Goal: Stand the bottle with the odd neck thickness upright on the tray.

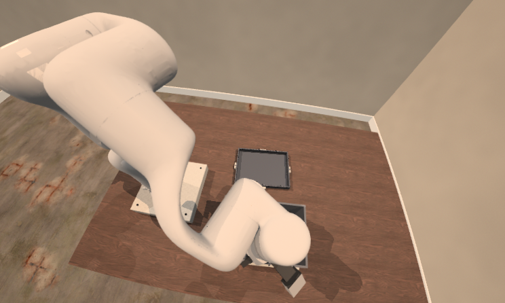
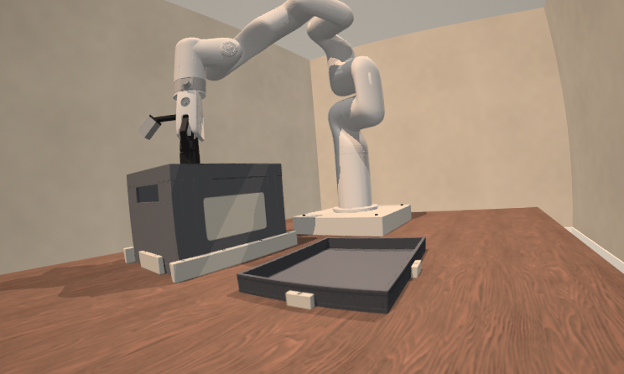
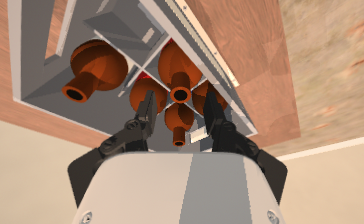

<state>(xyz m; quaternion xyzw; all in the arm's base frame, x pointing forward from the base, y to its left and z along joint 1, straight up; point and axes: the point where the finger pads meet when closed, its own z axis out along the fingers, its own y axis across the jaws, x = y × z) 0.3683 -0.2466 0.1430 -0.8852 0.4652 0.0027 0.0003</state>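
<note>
My hand is 1 cm short of the dark grey crate, 5 cm to the right of it and 10 cm above it. The rest, counted from my hand: dark tray: 5 cm ahead, 34 cm to the left, 18 cm below; brown bottle: 1 cm ahead, 9 cm to the left, 10 cm below.
</note>
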